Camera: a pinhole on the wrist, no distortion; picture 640 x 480 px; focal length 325.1 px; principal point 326.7 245.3 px. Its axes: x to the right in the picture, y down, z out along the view. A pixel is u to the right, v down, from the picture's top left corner.
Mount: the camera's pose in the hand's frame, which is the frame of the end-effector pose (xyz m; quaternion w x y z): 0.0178 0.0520 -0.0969 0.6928 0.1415 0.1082 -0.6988
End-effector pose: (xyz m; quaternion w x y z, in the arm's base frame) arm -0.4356 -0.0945 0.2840 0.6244 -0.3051 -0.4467 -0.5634
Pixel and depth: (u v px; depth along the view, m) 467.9 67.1 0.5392
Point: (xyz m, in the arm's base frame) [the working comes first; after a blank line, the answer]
In the camera's frame: 0.2342 -0.2956 0.5392

-0.8340 0.2508 0.0978
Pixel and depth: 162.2 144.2 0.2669
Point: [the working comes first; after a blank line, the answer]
In the camera's frame: -0.1351 -0.0830 0.2669

-0.3897 0.1283 0.3059
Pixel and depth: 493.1 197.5 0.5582
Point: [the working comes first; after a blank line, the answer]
In the camera's frame: 0.2857 -0.0821 0.5582

-0.9003 0.1572 0.2860
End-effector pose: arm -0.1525 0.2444 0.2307 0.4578 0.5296 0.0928 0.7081
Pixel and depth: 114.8 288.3 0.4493
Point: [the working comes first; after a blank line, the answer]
In the camera's frame: -0.2929 0.0594 0.4493

0.1108 0.0390 0.5529
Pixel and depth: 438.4 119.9 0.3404
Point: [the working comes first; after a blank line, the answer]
In the camera's frame: 0.1170 -0.1313 0.3404

0.0920 0.1835 0.1114
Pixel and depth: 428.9 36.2 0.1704
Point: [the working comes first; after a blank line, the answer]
In the camera's frame: 0.0536 -0.1096 0.1704

-0.0873 0.1874 0.1466
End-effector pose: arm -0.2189 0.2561 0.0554 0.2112 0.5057 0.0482 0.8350
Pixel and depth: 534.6 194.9 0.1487
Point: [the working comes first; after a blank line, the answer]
In the camera's frame: 0.0951 -0.0231 0.1487

-0.1799 0.3302 0.0232
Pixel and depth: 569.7 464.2 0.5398
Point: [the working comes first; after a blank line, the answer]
In the camera's frame: 0.4035 0.3635 0.5398

0.0436 0.8318 0.3328
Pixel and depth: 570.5 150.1 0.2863
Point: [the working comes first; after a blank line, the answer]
In the camera's frame: 0.2147 -0.0838 0.2863

-0.0316 0.4359 -0.0381
